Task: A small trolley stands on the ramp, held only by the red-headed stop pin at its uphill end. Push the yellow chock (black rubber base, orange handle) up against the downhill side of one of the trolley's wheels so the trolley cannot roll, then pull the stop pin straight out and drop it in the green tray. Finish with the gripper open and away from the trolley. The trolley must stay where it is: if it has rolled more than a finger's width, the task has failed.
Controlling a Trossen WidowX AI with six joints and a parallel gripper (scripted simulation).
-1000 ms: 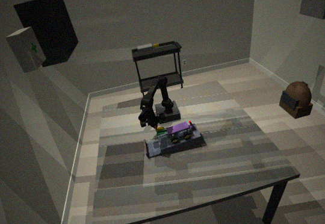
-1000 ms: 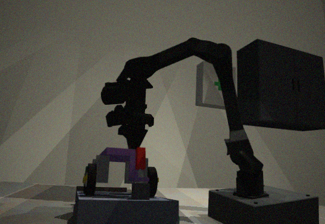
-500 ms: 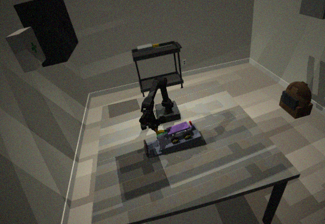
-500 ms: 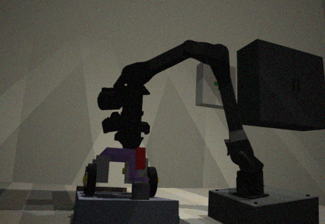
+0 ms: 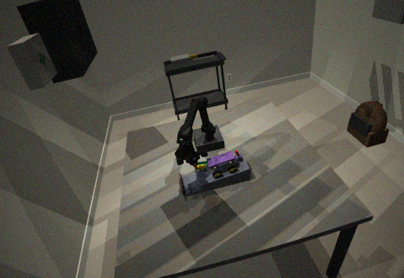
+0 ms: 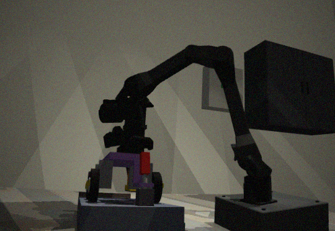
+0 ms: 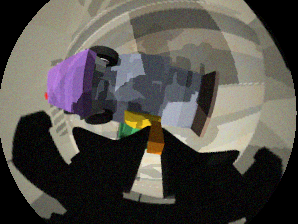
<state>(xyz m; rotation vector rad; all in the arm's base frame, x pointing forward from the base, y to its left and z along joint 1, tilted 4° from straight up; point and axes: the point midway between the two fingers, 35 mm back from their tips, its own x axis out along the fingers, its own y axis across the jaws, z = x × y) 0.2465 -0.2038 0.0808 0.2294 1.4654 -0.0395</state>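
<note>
Right now my gripper tip is 80 mm short of the red-headed stop pin, 260 mm to the right of it and 30 mm below it. Round my gripper tip: yellow chock (20 mm to the left, 10 mm below); then green tray (70 mm behind, 70 mm to the left, 110 mm below); then purple trolley (80 mm ahead, 150 mm to the left, 10 mm above).
</note>
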